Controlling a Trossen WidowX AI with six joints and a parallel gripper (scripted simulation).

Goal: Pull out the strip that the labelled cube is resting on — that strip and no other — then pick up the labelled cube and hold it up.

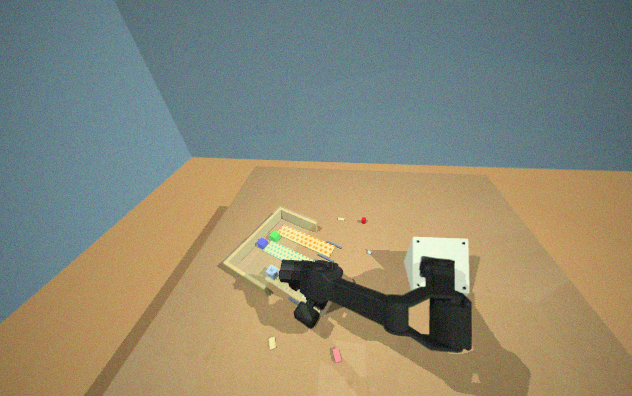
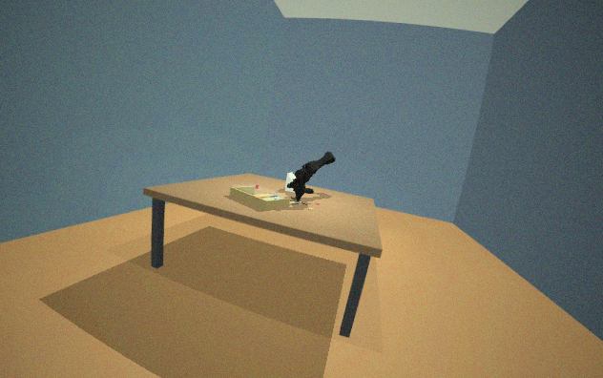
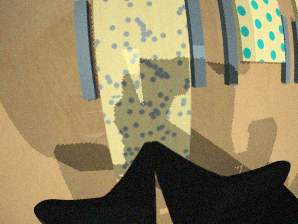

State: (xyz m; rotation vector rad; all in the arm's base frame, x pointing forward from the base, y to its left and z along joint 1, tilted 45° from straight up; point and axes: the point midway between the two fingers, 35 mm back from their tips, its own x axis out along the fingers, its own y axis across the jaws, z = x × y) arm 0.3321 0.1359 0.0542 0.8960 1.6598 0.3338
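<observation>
Right now the labelled cube is 180 mm ahead of my gripper tip, 80 mm to the right of it and 20 mm above it. Also, from my gripper tip: grey piece (210 mm to the right, 160 mm behind); pink block (120 mm to the left, 60 mm behind); beige block (120 mm to the left, 120 mm ahead).
</observation>
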